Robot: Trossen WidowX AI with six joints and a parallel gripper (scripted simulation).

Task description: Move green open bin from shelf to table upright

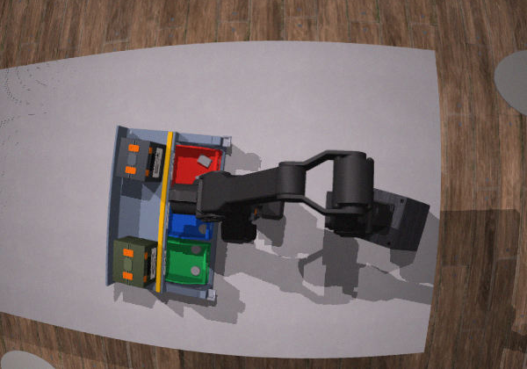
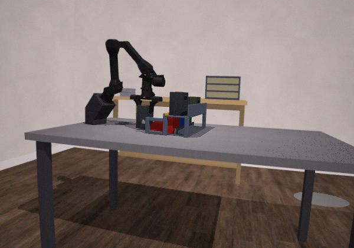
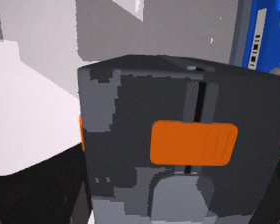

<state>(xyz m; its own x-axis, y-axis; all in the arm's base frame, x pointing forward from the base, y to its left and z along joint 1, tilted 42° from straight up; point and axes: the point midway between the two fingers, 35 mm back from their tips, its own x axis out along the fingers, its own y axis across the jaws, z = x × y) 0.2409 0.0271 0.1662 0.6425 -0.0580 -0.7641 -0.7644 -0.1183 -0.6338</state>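
Now: hand 6 cm above the dark box. From my hand the other things lie so: red bin (15 cm ahead, 4 cm to the right, 9 cm below); then blue bin (14 cm ahead, 7 cm to the left, 9 cm below); then yellow rail (17 cm ahead, 8 cm to the left, 2 cm below).
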